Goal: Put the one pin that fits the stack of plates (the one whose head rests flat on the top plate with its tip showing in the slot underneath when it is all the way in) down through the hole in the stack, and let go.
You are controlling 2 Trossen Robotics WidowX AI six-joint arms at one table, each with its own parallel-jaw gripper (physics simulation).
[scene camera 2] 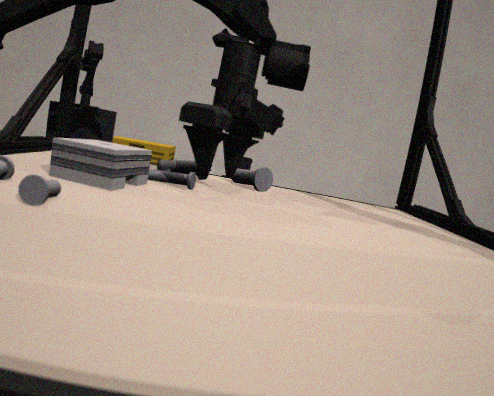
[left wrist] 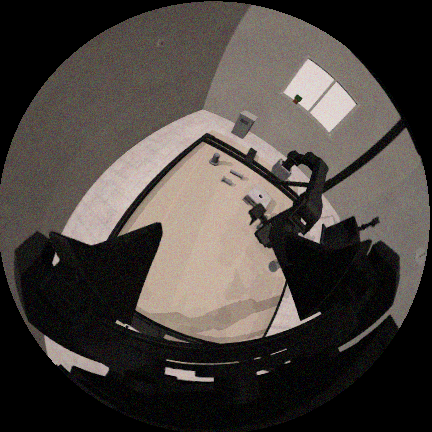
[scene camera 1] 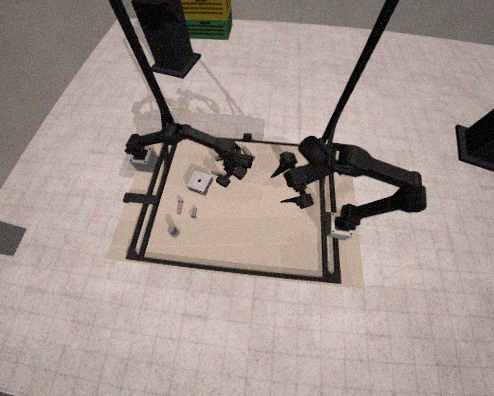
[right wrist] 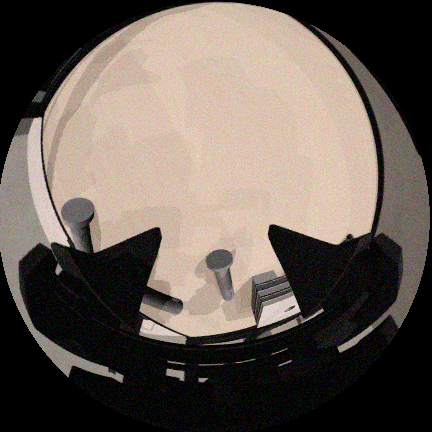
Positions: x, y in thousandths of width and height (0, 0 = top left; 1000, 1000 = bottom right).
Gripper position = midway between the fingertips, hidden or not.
Observation:
My left gripper (scene camera 1: 558, 479) is open, holding nothing. My right gripper (scene camera 2: 440, 448) is open, with nothing in its grasp. I also see a grey stack of plates (scene camera 2: 203, 415).
My left gripper is seen too in the left wrist view (left wrist: 503, 534). My right gripper also shows in the right wrist view (right wrist: 499, 536). The grey stack of plates is seen too in the right wrist view (right wrist: 631, 693).

